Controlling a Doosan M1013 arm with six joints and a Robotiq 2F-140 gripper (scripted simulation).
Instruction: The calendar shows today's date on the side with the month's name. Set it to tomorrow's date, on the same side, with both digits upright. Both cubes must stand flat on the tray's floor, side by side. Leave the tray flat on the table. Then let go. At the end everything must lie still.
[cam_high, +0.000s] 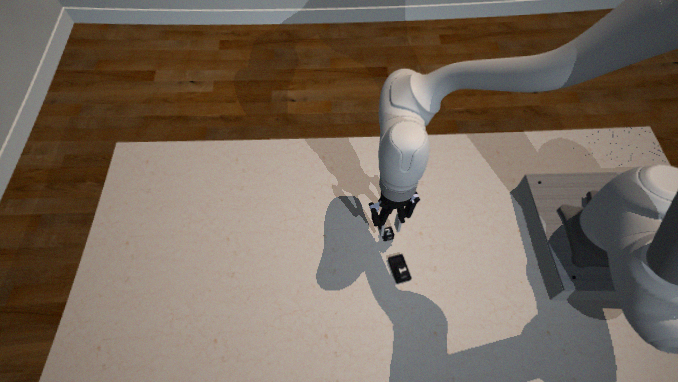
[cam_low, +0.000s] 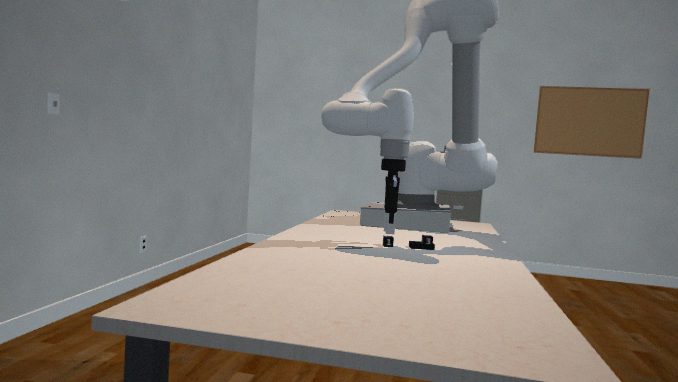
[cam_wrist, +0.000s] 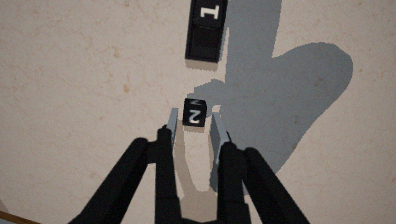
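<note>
Right now my hand is 6 cm above the black cube. The rest, counted from my hand: black tray 10 cm to the left, 6 cm below, 3 cm behind.
</note>
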